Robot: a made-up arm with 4 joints. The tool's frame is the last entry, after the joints.
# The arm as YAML. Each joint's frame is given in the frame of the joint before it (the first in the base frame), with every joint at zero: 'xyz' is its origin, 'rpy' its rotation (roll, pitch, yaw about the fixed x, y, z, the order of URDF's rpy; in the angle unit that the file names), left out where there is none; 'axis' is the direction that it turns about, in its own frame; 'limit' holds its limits. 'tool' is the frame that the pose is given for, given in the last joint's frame.
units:
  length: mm
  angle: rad
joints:
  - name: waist
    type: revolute
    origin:
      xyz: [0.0, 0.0, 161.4]
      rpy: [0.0, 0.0, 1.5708]
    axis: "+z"
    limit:
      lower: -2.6
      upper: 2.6
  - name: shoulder
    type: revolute
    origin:
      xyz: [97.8, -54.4, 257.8]
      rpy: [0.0, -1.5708, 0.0]
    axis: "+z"
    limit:
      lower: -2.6
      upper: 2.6
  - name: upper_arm
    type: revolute
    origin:
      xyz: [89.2, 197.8, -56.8]
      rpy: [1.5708, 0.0, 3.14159]
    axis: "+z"
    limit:
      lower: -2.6
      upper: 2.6
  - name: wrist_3
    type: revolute
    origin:
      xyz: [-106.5, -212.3, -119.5]
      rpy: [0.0, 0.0, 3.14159]
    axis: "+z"
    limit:
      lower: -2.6
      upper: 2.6
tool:
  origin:
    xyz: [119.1, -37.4, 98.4]
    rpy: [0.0, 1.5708, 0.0]
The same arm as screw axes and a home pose.
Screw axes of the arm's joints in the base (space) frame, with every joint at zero. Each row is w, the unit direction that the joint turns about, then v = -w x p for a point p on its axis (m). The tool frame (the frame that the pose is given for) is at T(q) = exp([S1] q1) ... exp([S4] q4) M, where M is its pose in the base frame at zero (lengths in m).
S1: w 0 0 1 v 0 0 0
S2: w 0 -1 0 v 0.4192 0 -0.0544
S3: w -1 0 0 v 0 -0.5084 0.1546
S4: w -1 0 0 v 0 -0.6149 0.3669
M: xyz -0.1223 0.3295 0.734 (m) rpy 0 0 0 (rad, as in URDF)
Joint limits (rad, base to tool): -2.6..2.6 -2.6..2.6 -2.6..2.6 -2.6..2.6

